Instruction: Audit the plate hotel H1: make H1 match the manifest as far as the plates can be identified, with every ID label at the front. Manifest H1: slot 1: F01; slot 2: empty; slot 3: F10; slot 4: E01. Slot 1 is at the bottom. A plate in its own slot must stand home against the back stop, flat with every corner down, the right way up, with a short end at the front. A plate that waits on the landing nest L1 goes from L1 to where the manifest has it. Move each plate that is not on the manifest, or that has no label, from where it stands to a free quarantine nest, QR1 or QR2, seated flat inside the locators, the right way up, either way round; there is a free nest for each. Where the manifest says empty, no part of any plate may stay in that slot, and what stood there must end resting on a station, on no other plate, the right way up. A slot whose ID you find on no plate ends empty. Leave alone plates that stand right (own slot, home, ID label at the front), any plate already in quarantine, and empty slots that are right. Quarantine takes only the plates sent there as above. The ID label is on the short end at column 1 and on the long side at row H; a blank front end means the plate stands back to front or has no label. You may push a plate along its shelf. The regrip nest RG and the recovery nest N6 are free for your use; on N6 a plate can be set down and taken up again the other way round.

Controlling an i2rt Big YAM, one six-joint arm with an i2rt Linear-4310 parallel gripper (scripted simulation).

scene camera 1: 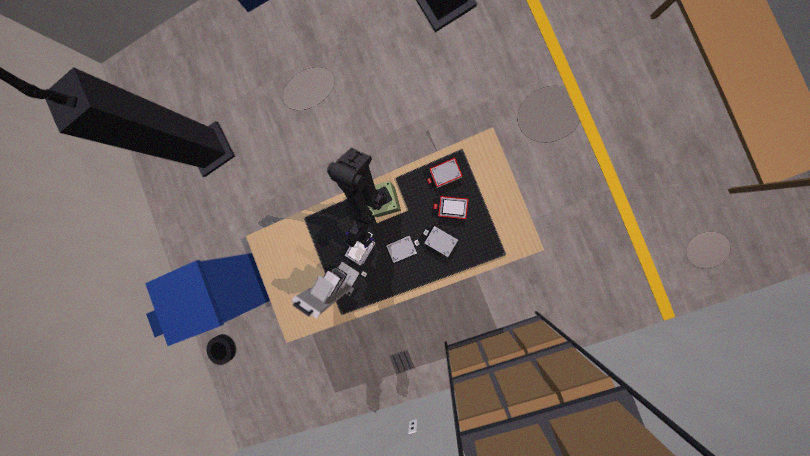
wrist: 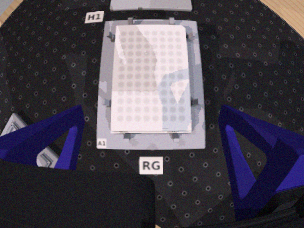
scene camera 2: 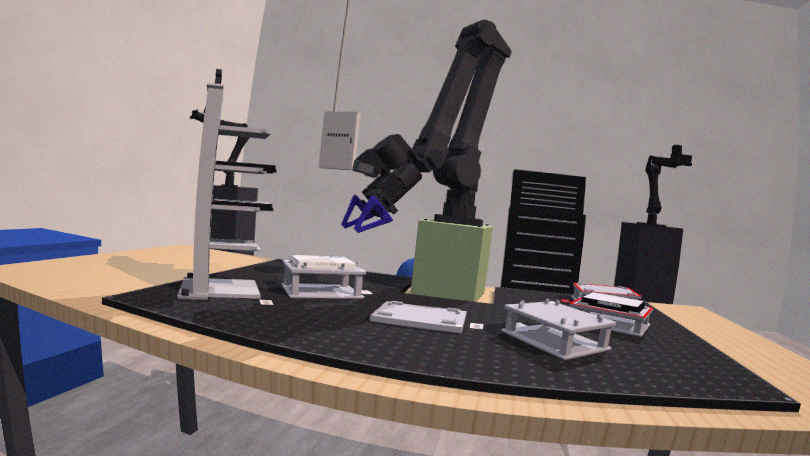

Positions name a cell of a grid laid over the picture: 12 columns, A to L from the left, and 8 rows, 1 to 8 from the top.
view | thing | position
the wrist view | my gripper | F4
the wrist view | white well plate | F4
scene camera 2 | my gripper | F5
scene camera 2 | flat grey nest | G6
